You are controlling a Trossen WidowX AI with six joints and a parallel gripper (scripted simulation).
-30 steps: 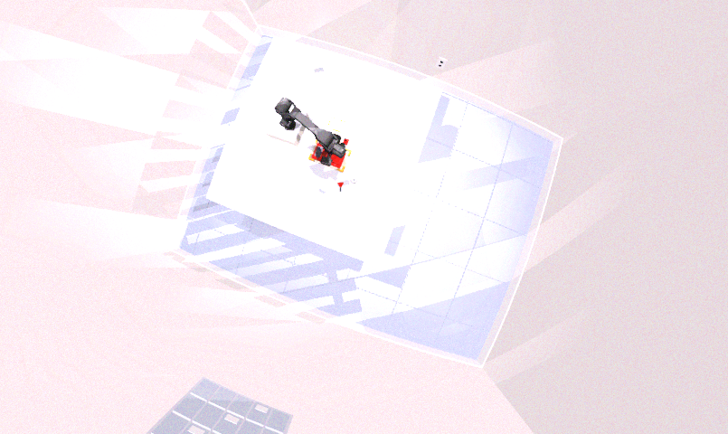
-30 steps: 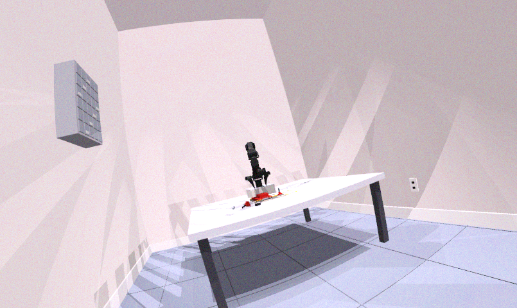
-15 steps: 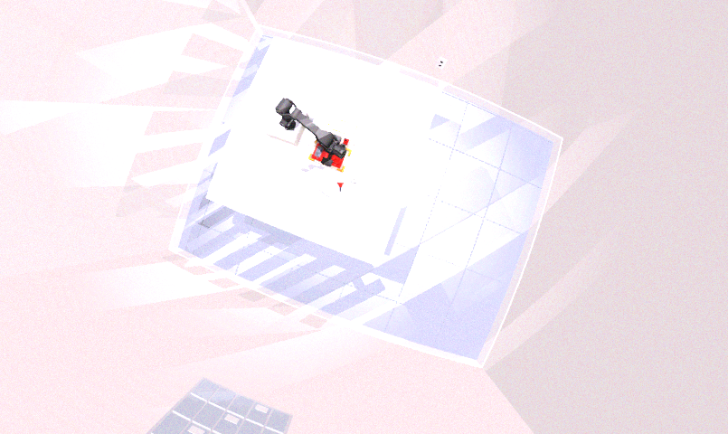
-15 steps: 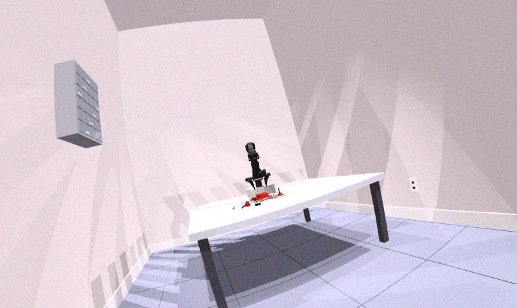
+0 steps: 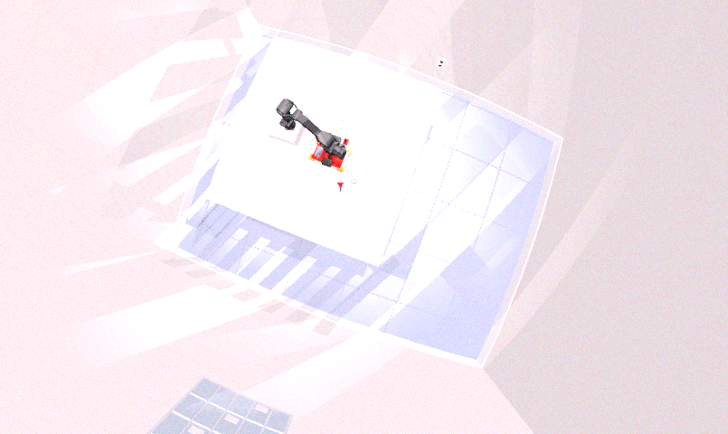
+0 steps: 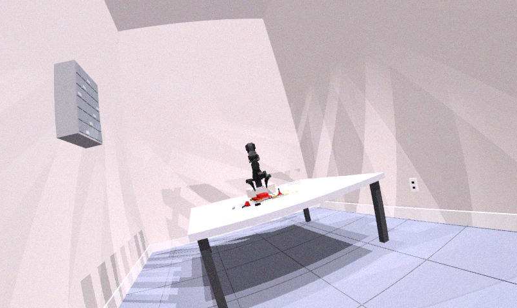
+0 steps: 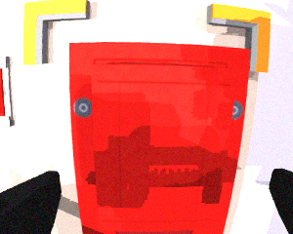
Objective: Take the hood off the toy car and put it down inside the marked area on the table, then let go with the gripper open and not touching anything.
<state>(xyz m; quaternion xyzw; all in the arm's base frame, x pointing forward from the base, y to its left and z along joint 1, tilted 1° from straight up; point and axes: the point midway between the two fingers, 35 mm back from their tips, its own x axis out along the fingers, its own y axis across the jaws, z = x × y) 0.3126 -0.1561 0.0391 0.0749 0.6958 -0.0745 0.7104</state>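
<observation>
My gripper tip is 4 cm above the red hood. The rest, counted from my gripper tip: tiny round piece 14 cm ahead, 13 cm to the right, 7 cm below.
</observation>
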